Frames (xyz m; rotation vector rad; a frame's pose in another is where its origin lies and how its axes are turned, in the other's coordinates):
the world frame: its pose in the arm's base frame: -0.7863 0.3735 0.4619 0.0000 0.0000 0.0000
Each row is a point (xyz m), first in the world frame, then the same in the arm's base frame.
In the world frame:
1: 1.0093 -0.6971 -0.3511
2: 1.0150 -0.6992 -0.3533
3: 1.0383 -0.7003 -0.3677
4: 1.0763 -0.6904 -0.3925
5: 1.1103 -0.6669 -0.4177
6: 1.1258 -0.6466 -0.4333
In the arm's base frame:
1: 0.2230 -0.3236 0.1108
2: 0.2287 -0.3257 0.1086
3: 0.2520 -0.3268 0.0942
4: 0.2900 -0.3169 0.0694
5: 0.3240 -0.2934 0.0442
6: 0.3395 -0.2731 0.0286

